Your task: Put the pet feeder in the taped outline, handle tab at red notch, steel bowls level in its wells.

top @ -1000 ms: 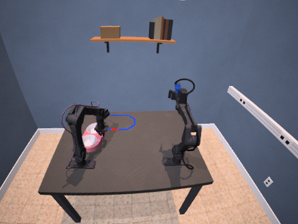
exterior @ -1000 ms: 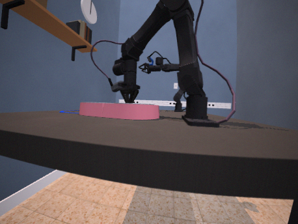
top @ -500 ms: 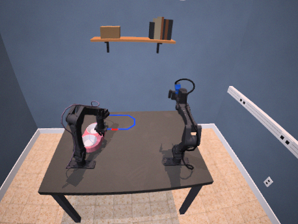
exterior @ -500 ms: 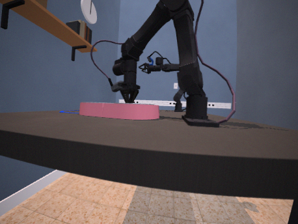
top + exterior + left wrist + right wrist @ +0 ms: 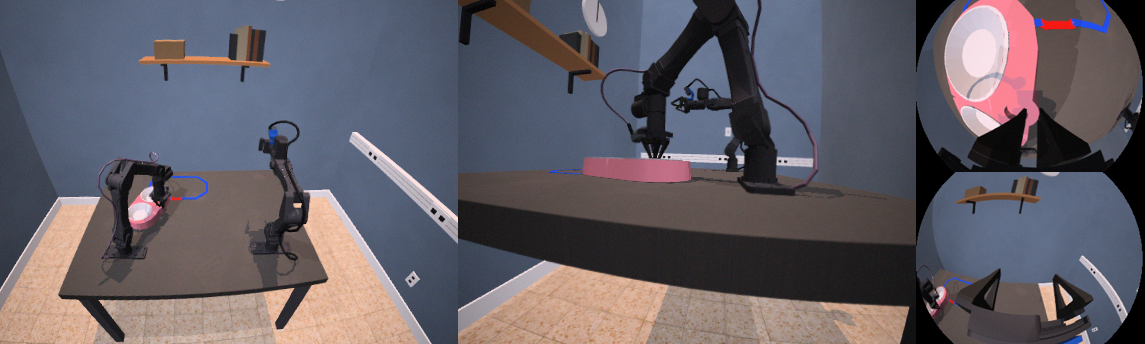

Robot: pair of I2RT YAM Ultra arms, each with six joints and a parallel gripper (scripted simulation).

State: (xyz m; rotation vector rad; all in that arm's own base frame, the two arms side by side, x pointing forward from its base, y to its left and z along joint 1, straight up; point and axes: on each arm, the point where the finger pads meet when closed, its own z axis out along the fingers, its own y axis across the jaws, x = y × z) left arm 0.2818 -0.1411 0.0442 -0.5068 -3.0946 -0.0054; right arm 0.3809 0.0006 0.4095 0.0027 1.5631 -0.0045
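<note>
Right now my left hand is 30 mm short of the pink pet feeder, 80 mm to the right of it and 20 mm above it. Also, from my left hand: blue taped outline (230 mm ahead, 70 mm to the right, 40 mm below); steel bowl (100 mm ahead, 70 mm to the left, 10 mm below).
</note>
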